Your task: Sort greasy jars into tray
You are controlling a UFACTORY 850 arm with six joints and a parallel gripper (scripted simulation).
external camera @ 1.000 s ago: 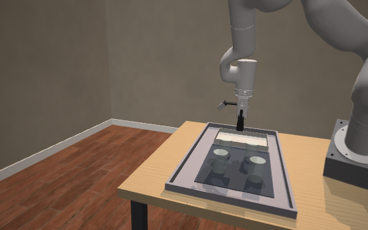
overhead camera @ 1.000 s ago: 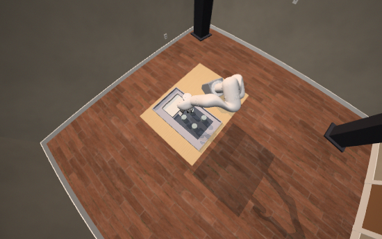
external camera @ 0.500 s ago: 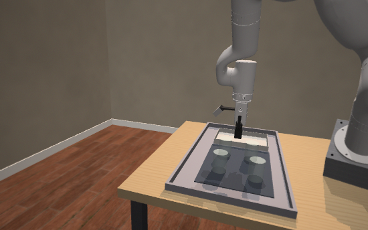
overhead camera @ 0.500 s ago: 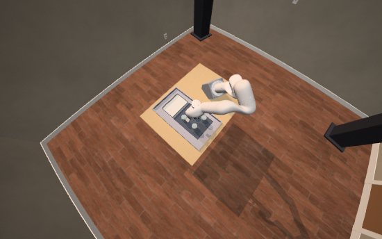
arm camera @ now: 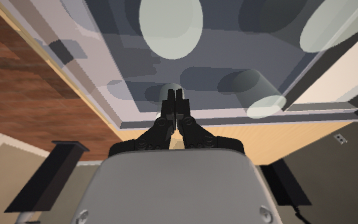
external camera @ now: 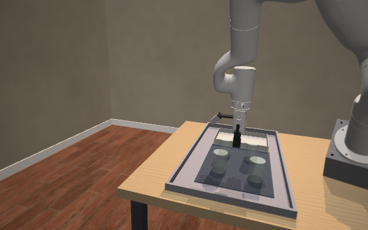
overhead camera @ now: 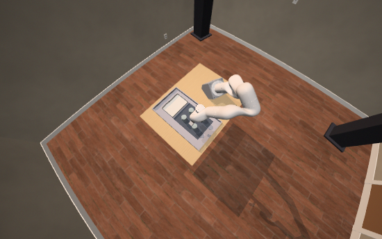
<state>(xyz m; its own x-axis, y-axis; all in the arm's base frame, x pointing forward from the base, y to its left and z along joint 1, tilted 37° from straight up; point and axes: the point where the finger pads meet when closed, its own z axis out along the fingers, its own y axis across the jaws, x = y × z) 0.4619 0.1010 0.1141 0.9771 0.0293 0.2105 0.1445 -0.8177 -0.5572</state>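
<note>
Now: the dark drying mat 15 cm below my hand and 8 cm to the right of it. From my hand the other things lie so: cream tray (40 cm to the right, 14 cm below, 5 cm ahead).
</note>
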